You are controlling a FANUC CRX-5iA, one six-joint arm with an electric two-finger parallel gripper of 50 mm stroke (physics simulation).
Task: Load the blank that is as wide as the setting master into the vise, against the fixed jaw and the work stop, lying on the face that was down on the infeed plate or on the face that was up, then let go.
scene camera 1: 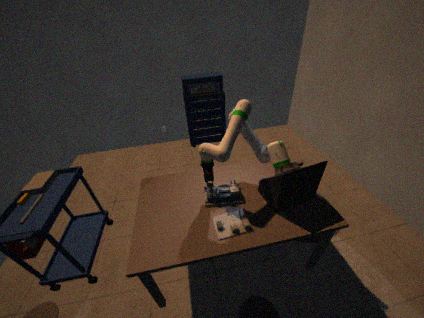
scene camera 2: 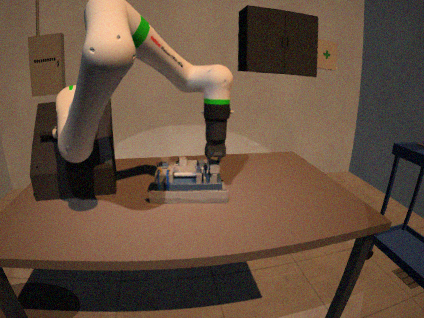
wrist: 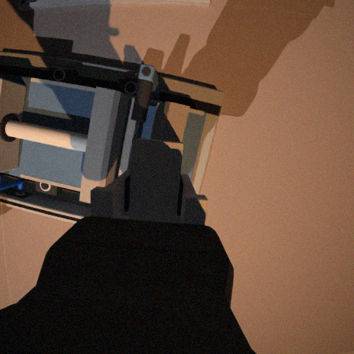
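Pixels of known places: gripper, fingertip midpoint: (scene camera 1: pixel 210 187) (scene camera 2: pixel 213 169); arm's base, link origin: (scene camera 1: pixel 285 173).
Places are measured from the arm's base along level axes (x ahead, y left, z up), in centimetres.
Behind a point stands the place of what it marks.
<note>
The vise (scene camera 1: pixel 224 195) @(x 43.3, y -14.9, z -19.5 cm) (scene camera 2: pixel 192 186) @(x 43.0, y -24.8, z -20.2 cm) (wrist: pixel 102 135) stands on a light base, its screw and sliding jaw showing in the wrist view. My gripper (scene camera 1: pixel 209 185) @(x 51.9, y -23.5, z -14.6 cm) (scene camera 2: pixel 215 161) @(x 51.9, y -23.5, z -14.6 cm) (wrist: pixel 156 184) points down over one end of the vise, low between its jaws, and is shut on a blank. The held blank is mostly hidden by the fingers, so its seating against the fixed jaw cannot be made out. A small post (wrist: pixel 145 82), which looks like the work stop, stands just beyond the fingers. The infeed plate (scene camera 1: pixel 229 218) @(x 47.4, y 3.4, z -24.4 cm) lies beside the vise with dark small blocks on it; the setting master cannot be told apart.
The table (scene camera 1: pixel 170 220) @(x 88.9, y -13.1, z -25.2 cm) (scene camera 2: pixel 280 210) @(x 70.4, y -45.5, z -25.2 cm) carries the vise and plate. A dark slanted box (scene camera 1: pixel 295 185) @(x 0.7, y 12.5, z -1.4 cm) stands near the arm's base. A blue cart (scene camera 1: pixel 75 172) (scene camera 2: pixel 405 245) stands off the table's side. A blue cabinet (scene camera 1: pixel 204 82) is behind.
</note>
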